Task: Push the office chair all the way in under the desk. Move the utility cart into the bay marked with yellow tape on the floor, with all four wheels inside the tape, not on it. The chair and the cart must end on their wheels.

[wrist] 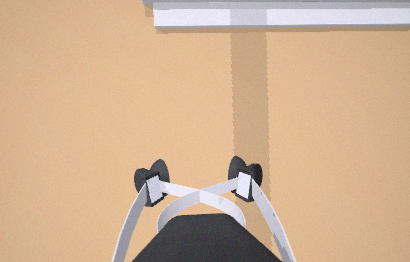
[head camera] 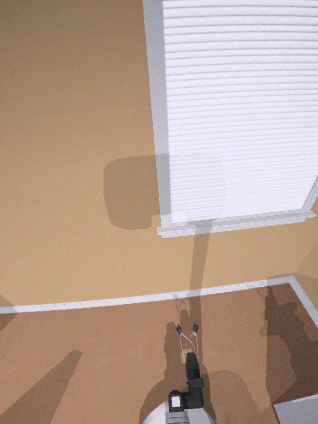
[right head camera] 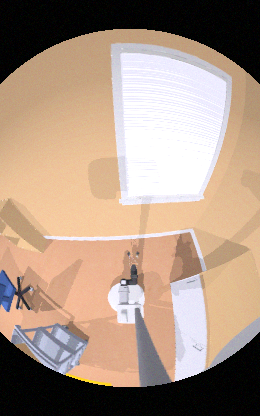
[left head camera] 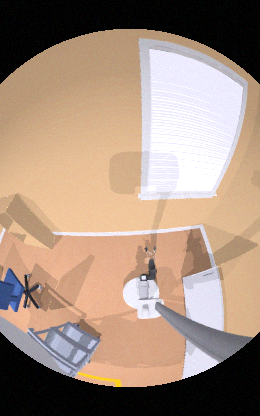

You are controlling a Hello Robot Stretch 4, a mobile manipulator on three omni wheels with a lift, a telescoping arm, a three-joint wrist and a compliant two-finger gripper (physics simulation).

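Frame: origin at the robot's base, x right, y down, z ahead, level; centimetres.
Seen in the pictures: gripper, fingertip midpoint: (wrist: 198,172) (head camera: 186,323) (right head camera: 132,250) (left head camera: 149,245).
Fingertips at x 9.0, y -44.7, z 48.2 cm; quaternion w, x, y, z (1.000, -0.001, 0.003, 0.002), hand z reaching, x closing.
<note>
A point is followed by its place in that frame.
My gripper (head camera: 187,329) {x 9.0, y -44.7, z 48.2 cm} (left head camera: 150,249) {x 9.0, y -44.7, z 48.2 cm} (right head camera: 133,254) {x 9.0, y -44.7, z 48.2 cm} (wrist: 198,172) {x 9.0, y -44.7, z 48.2 cm} is open and empty, its two fingertips apart, pointing toward the wall below the window. The grey utility cart (left head camera: 70,345) {x -68.0, y -44.4, z -70.6 cm} (right head camera: 54,345) stands at the lower left of both side head views, behind and to the left of my base. The blue office chair (left head camera: 14,290) {x -162.4, y -44.3, z -36.9 cm} (right head camera: 7,290) {x -160.0, y -44.3, z -34.7 cm} with its black star base is farther left, beyond the cart. Part of the yellow tape (left head camera: 100,378) (right head camera: 90,381) shows at the bottom edge of both side head views, beside the cart. The desk does not show in these views.
The wall with a blind-covered window (head camera: 240,110) {x 33.9, y -137.0, z 87.4 cm} (left head camera: 192,125) {x 35.9, y -145.2, z 87.5 cm} (right head camera: 172,125) {x 38.0, y -146.0, z 87.5 cm} is ahead of me. A white cabinet (left head camera: 202,310) {x 52.6, y -52.2, z -26.0 cm} (right head camera: 190,320) {x 52.6, y -57.2, z -27.5 cm} stands close on my right. A tan shelf unit (left head camera: 31,220) {x -147.5, y -59.3, z 68.0 cm} (right head camera: 24,225) {x -147.5, y -55.9, z 68.5 cm} stands against the wall at the left.
</note>
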